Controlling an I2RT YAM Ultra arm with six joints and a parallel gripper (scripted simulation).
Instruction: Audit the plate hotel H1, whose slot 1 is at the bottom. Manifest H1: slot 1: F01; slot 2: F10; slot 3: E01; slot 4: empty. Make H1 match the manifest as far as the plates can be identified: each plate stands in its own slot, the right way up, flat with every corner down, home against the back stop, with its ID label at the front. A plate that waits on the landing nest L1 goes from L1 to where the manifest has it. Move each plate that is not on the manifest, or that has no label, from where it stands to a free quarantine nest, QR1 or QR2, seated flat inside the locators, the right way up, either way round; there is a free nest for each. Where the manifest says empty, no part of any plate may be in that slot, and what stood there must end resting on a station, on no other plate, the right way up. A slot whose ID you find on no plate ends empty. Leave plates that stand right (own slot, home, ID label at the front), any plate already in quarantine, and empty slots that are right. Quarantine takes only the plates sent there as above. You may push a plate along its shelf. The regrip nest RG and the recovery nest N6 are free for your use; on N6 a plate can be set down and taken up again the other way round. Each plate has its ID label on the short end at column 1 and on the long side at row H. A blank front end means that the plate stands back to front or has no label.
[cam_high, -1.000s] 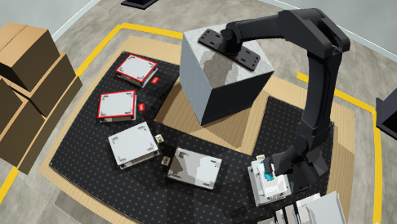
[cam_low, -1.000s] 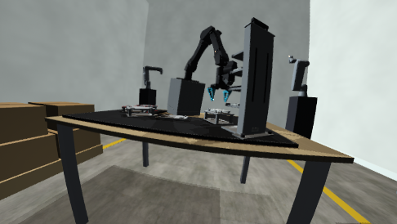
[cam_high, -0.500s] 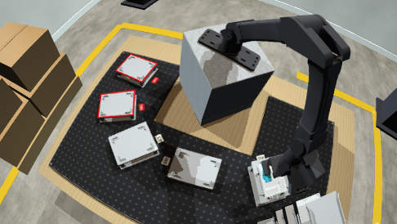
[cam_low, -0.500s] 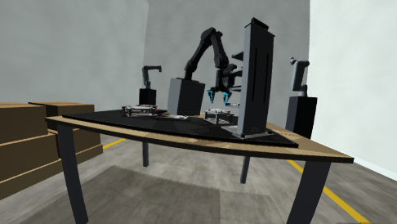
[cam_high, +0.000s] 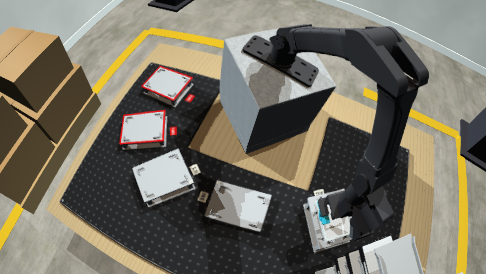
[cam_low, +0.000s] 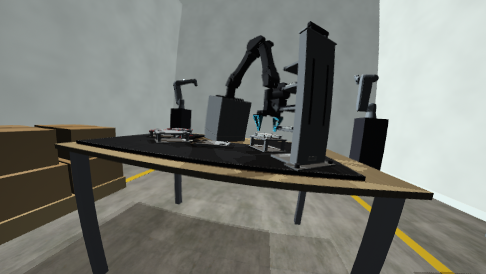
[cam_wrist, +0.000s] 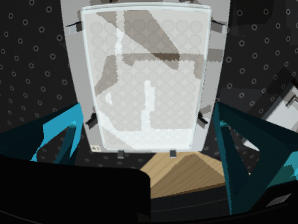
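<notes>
Now: hand 3 cm above the white plate. From my hand the other things lie so: grey regrip nest 4 cm below; then H1 tag 4 cm ahead, 17 cm to the left, 10 cm below; then RG tag 8 cm behind, 6 cm to the right, 10 cm below.
</notes>
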